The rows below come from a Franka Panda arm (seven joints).
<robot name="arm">
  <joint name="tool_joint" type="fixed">
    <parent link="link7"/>
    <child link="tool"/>
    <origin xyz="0 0 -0.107" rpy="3.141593 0 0"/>
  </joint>
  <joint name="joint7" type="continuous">
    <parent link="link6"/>
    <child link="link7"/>
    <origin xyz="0.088 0 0"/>
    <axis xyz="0 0 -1"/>
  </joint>
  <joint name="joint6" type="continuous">
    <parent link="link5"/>
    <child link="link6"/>
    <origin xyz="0 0 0"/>
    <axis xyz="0 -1 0"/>
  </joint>
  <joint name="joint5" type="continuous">
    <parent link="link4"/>
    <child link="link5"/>
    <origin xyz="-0.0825 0 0.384"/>
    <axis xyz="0 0 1"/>
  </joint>
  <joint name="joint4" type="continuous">
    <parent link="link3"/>
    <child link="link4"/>
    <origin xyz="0.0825 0 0"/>
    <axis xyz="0 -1 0"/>
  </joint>
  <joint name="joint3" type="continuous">
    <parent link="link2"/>
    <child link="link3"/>
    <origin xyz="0 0 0.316"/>
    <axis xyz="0 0 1"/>
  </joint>
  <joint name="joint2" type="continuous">
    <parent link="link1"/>
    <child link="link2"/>
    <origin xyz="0 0 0"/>
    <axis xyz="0 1 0"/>
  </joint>
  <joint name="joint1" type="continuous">
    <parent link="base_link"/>
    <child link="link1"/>
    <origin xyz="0 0 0.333"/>
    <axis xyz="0 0 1"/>
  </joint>
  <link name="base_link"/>
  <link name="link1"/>
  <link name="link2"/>
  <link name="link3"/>
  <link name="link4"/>
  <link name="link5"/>
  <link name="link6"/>
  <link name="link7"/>
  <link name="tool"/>
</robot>
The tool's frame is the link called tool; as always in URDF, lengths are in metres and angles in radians. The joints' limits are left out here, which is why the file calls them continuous.
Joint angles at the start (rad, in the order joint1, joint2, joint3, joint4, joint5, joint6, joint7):
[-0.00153, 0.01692, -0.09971, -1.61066, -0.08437, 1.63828, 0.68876]
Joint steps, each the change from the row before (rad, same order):
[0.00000, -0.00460, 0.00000, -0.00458, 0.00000, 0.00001, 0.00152]
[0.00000, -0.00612, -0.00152, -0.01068, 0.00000, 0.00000, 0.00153]
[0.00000, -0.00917, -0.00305, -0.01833, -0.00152, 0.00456, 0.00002]
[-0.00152, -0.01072, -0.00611, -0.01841, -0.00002, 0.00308, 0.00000]
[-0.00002, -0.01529, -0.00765, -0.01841, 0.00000, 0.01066, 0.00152]
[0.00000, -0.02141, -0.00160, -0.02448, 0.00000, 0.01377, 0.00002]
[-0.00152, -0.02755, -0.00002, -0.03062, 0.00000, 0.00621, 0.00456]
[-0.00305, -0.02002, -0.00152, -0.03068, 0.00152, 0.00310, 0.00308]
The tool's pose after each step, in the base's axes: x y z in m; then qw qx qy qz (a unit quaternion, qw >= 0). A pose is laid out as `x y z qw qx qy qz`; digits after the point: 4 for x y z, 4 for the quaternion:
0.5599 -0.0651 0.6029 0.0393 0.9229 -0.3827 0.0176
0.5576 -0.0659 0.6012 0.0397 0.9223 -0.3841 0.0153
0.5546 -0.0676 0.5980 0.0406 0.9219 -0.3852 0.0131
0.5506 -0.0718 0.5954 0.0408 0.9205 -0.3885 0.0105
0.5461 -0.0759 0.5959 0.0388 0.9189 -0.3924 0.0137
0.5405 -0.0766 0.5971 0.0361 0.9187 -0.3928 0.0183
0.5321 -0.0771 0.5977 0.0340 0.9177 -0.3954 0.0193
0.5250 -0.0790 0.5939 0.0332 0.9164 -0.3986 0.0150

